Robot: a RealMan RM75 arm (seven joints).
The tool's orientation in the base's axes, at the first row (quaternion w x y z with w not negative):
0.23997 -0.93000 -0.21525 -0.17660
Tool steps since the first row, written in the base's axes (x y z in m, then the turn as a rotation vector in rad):
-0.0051 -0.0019 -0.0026 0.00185 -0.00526 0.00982
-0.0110 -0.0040 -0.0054 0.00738 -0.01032 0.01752
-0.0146 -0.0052 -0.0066 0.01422 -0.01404 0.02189
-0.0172 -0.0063 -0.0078 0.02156 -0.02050 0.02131
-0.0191 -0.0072 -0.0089 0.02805 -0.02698 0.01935
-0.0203 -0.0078 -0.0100 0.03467 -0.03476 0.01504
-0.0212 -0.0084 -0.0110 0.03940 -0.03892 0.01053
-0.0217 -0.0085 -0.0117 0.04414 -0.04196 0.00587
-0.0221 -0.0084 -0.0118 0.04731 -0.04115 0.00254
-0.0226 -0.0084 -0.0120 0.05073 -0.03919 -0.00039
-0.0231 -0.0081 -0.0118 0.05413 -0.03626 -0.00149
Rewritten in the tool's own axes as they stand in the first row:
-0.0060 0.0000 0.0000 0.00414 0.00143 -0.01041
-0.0129 -0.0002 -0.0001 0.01054 0.00527 -0.01814
-0.0168 -0.0005 -0.0006 0.01704 0.00991 -0.02214
-0.0199 -0.0005 -0.0007 0.02095 0.01881 -0.02338
-0.0223 -0.0003 -0.0007 0.02354 0.02781 -0.02369
-0.0239 0.0000 -0.0004 0.02482 0.03879 -0.02272
-0.0253 0.0004 -0.0001 0.02555 0.04605 -0.02012
-0.0261 0.0005 0.0003 0.02659 0.05248 -0.01681
-0.0264 0.0003 0.0003 0.02808 0.05461 -0.01293
-0.0269 0.0001 0.0004 0.03033 0.05580 -0.00873
-0.0272 -0.0004 0.0003 0.03365 0.05554 -0.00553

